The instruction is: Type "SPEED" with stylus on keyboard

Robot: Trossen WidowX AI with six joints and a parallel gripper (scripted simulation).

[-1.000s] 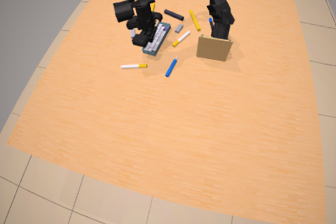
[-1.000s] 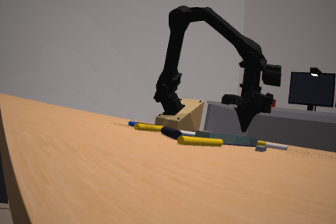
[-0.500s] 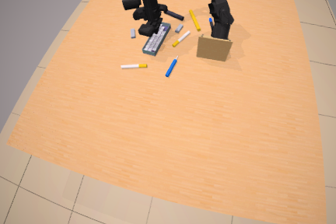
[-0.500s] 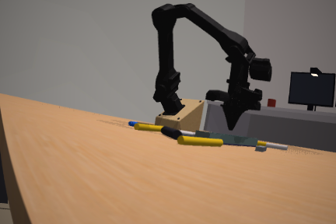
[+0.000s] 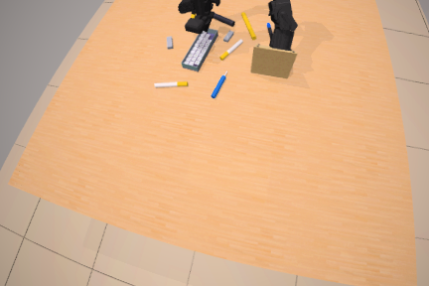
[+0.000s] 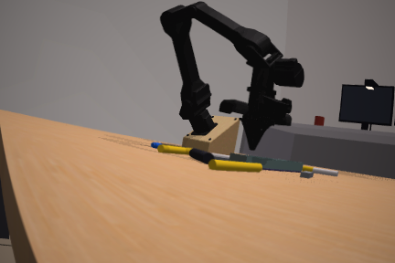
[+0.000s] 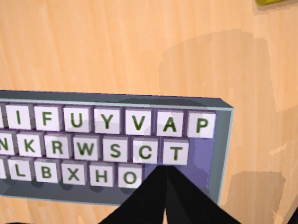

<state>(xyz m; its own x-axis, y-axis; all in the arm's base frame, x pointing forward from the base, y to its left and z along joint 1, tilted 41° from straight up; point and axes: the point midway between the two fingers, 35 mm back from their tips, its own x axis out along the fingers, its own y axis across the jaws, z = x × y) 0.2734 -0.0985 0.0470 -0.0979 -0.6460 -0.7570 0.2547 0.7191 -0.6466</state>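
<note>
Now: gripper tip 200 mm to the right of the stylus, 90 mm past it and 30 mm above it. The rest, counted from my gripper tip: dark cylinder (110 mm to the right, 50 mm behind, 30 mm below); then grey block (90 mm behind, 40 mm below, 20 mm to the right).
</note>
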